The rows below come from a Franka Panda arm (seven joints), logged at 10 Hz.
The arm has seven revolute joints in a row. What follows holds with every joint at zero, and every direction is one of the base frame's.
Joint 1 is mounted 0.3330 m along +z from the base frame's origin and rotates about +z.
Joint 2 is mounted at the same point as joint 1 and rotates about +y.
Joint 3 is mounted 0.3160 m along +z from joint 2 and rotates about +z.
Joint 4 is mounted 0.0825 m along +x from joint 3 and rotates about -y.
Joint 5 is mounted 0.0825 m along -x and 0.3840 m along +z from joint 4 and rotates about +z.
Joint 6 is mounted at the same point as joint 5 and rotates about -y.
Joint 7 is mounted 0.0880 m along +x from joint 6 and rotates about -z.
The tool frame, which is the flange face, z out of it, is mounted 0.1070 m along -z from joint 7; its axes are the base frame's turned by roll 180.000, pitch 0.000 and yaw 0.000 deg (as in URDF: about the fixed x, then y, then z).
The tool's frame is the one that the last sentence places.
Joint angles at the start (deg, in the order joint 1, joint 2, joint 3, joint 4, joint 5, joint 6, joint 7):
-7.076, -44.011, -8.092, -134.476, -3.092, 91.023, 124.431
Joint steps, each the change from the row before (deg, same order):
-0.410, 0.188, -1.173, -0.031, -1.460, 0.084, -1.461
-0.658, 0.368, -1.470, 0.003, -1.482, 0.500, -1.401
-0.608, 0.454, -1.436, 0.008, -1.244, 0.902, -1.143
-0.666, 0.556, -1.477, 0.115, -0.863, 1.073, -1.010
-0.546, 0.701, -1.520, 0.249, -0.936, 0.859, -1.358
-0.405, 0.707, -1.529, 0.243, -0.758, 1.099, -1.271
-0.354, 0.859, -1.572, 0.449, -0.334, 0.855, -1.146
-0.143, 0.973, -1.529, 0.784, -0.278, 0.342, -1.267
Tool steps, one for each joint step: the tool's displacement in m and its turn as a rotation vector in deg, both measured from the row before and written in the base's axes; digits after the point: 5 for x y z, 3 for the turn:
-0.00245, -0.01284, -0.00221, -0.618, 0.318, 0.228
-0.00246, -0.01641, -0.00269, -0.518, 0.085, -0.302
-0.00169, -0.01568, -0.00265, -0.423, -0.233, -0.491
-0.00158, -0.01584, -0.00229, -0.131, -0.479, -0.741
-0.00176, -0.01577, -0.00258, -0.166, -0.213, -0.323
-0.00140, -0.01495, -0.00251, -0.115, -0.457, -0.297
-0.00139, -0.01462, -0.00231, 0.300, -0.410, -0.484
-0.00128, -0.01357, -0.00115, 0.363, -0.132, -0.204

